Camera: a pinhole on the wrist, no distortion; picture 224 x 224 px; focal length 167.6 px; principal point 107.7 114.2 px. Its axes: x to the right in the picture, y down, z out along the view. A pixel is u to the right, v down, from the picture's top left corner.
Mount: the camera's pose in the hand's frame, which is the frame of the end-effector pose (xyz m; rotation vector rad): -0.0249 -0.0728 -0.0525 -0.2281 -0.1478 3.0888
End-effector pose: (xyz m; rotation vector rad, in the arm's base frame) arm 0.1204 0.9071 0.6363 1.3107 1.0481 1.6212
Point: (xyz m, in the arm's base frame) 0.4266 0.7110 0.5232
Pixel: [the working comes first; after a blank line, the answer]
In the camera's frame: 0.1954 -0.0352 0.3461

202 97
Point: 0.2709 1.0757 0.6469
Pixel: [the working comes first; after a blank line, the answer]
In the camera's frame: -0.1911 -0.0395 0.1940

outside the picture
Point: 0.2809 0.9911 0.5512
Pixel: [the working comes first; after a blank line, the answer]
In the camera's frame: -0.0813 0.0257 0.2040

41 135
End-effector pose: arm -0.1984 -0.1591 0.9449 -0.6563 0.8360 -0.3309
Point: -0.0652 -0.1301 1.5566
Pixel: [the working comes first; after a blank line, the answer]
In the camera's frame: 0.1726 0.2637 0.5263

163 198
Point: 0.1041 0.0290 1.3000
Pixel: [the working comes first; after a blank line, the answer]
In the camera's frame: 0.0049 -0.0387 0.5416

109 102
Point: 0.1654 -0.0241 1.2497
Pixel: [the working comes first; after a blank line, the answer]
In the camera's frame: -0.0897 -0.0360 0.5291

79 103
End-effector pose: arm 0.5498 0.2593 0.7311 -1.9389 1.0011 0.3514
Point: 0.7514 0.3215 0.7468
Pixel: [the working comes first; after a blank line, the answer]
In the camera's frame: -0.1332 0.0904 0.1144

outside the picture
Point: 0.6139 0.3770 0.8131
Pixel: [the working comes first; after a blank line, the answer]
In the camera's frame: 0.0229 0.0461 0.1220

139 178
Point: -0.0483 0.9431 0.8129
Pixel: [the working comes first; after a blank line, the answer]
In the camera's frame: 0.6833 -0.3169 0.5591

outside the picture
